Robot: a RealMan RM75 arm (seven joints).
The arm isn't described. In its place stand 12 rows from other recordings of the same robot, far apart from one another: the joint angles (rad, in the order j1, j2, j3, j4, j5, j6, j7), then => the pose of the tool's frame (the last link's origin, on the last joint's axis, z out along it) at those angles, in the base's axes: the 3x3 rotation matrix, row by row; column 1 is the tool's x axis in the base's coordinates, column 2 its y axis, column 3 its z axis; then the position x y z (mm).
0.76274, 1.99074, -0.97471, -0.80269, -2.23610, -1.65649, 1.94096 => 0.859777 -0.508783 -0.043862; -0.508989 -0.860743 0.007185; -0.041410 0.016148 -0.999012; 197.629 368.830 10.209
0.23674, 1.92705, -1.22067, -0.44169, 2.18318, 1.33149, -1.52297 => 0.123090 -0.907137 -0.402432; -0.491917 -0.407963 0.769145; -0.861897 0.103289 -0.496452; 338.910 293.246 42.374
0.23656, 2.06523, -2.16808, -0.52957, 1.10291, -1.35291, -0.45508 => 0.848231 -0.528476 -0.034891; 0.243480 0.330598 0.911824; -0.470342 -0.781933 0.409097; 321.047 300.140 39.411
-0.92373, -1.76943, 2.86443, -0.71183, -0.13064, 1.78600, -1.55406 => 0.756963 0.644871 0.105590; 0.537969 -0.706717 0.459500; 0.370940 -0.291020 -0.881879; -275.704 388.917 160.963
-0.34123, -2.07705, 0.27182, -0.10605, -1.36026, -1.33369, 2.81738 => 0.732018 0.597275 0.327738; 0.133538 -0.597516 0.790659; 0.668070 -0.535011 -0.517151; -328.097 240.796 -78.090
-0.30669, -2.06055, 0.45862, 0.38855, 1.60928, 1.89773, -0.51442 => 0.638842 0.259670 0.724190; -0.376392 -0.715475 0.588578; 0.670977 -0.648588 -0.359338; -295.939 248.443 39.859
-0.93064, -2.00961, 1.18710, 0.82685, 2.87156, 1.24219, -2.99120 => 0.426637 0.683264 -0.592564; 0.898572 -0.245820 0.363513; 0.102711 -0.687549 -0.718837; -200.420 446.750 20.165
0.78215, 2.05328, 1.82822, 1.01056, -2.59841, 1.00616, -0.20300 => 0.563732 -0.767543 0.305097; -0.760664 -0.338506 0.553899; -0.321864 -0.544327 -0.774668; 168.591 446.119 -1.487
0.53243, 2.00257, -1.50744, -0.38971, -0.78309, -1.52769, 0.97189 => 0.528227 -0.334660 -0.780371; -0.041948 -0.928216 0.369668; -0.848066 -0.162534 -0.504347; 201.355 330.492 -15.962
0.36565, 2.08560, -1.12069, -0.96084, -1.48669, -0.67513, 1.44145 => 0.772775 -0.625442 -0.107892; -0.198765 -0.399932 0.894733; -0.602753 -0.669982 -0.433373; 269.352 403.874 58.002
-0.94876, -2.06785, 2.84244, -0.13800, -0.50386, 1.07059, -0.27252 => 0.924112 -0.157983 0.347935; -0.340258 -0.754583 0.561097; 0.173902 -0.636904 -0.751074; -202.140 417.996 -64.644
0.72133, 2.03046, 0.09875, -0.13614, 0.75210, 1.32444, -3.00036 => 0.883204 0.126793 -0.451524; 0.394366 -0.721842 0.568700; -0.253822 -0.680344 -0.687537; 258.587 362.738 -38.964
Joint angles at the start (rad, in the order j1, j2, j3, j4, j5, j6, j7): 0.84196, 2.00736, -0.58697, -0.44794, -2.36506, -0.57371, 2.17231
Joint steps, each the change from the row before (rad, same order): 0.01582, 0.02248, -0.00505, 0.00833, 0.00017, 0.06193, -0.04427; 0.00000, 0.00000, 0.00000, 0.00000, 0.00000, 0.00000, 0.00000; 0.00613, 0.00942, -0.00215, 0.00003, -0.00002, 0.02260, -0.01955; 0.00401, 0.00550, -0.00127, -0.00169, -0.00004, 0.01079, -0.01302; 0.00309, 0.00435, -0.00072, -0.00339, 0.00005, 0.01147, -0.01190; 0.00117, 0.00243, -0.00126, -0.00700, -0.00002, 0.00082, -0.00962; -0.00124, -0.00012, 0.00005, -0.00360, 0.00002, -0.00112, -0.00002; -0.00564, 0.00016, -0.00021, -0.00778, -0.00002, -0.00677, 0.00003; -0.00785, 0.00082, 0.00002, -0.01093, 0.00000, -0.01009, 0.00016; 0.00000, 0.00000, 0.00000, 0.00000, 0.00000, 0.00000, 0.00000; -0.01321, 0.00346, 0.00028, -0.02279, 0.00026, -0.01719, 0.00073; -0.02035, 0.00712, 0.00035, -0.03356, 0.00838, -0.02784, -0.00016; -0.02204, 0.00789, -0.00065, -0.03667, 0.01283, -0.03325, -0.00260; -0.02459, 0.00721, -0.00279, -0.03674, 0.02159, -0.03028, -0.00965; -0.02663, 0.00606, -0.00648, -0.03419, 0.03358, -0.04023, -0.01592; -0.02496, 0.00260, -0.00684, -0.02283, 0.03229, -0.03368, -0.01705
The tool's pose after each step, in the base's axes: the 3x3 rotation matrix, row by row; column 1 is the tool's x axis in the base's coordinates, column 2 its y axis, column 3 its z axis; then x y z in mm. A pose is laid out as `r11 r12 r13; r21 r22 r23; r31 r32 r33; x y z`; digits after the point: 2 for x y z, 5 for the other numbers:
0.48763 -0.83062 0.26887; -0.60122 -0.09618 0.79328; -0.63305 -0.54847 -0.54628; 284.04 474.16 30.69
0.48763 -0.83062 0.26887; -0.60122 -0.09618 0.79328; -0.63305 -0.54847 -0.54628; 284.04 474.16 30.69
0.50820 -0.81758 0.27074; -0.59168 -0.10300 0.79956; -0.62582 -0.56653 -0.53609; 281.14 475.67 27.98
0.52216 -0.80897 0.27003; -0.58536 -0.10969 0.80332; -0.62025 -0.57753 -0.53081; 278.86 476.75 26.62
0.53549 -0.80013 0.27028; -0.57737 -0.11327 0.80859; -0.61636 -0.58904 -0.52263; 277.05 478.03 26.51
0.54728 -0.79314 0.26724; -0.57123 -0.12061 0.81188; -0.61170 -0.59698 -0.51907; 275.27 478.99 27.19
0.54820 -0.79259 0.26696; -0.56954 -0.12004 0.81315; -0.61245 -0.59782 -0.51722; 275.38 479.11 28.16
0.54800 -0.79280 0.26678; -0.56945 -0.11996 0.81322; -0.61272 -0.59756 -0.51720; 276.68 478.24 29.49
0.54715 -0.79363 0.26604; -0.56978 -0.12031 0.81294; -0.61317 -0.59639 -0.51803; 278.37 476.89 31.00
0.54715 -0.79363 0.26604; -0.56978 -0.12031 0.81294; -0.61317 -0.59639 -0.51803; 278.37 476.89 31.00
0.54646 -0.79513 0.26296; -0.56803 -0.12116 0.81404; -0.61541 -0.59421 -0.51787; 280.36 474.81 33.69
0.54042 -0.80213 0.25405; -0.56573 -0.12289 0.81538; -0.62282 -0.58437 -0.52020; 282.71 471.15 36.44
0.53458 -0.81005 0.24093; -0.56282 -0.12857 0.81652; -0.63044 -0.57209 -0.52465; 284.49 466.99 39.09
0.53085 -0.81656 0.22678; -0.55616 -0.13376 0.82024; -0.63944 -0.56155 -0.52515; 286.71 462.55 42.51
0.52596 -0.82583 0.20341; -0.55095 -0.14862 0.82120; -0.64793 -0.54399 -0.53316; 288.07 457.17 44.65
0.52115 -0.83327 0.18458; -0.54848 -0.16129 0.82046; -0.65389 -0.52882 -0.54109; 290.67 451.65 46.13

